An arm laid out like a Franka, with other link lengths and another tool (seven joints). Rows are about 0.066 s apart.
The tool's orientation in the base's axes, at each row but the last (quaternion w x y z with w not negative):
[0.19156, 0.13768, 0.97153, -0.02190]
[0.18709, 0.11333, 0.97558, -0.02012]
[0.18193, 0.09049, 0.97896, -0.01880]
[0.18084, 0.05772, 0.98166, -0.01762]
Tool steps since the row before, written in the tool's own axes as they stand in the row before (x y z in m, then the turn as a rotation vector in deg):
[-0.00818, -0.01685, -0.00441, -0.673, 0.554, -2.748]
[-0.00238, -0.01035, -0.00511, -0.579, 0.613, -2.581]
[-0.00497, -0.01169, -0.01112, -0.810, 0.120, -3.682]
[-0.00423, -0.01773, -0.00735, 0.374, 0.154, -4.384]
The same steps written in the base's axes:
[0.00101, -0.01789, 0.00700, -0.255, 0.620, 2.804]
[-0.00206, -0.01017, 0.00560, -0.267, 0.684, 2.614]
[-0.00151, -0.01156, 0.01221, -0.534, 0.237, 3.726]
[-0.00079, -0.01765, 0.00862, -1.876, 0.436, 3.959]

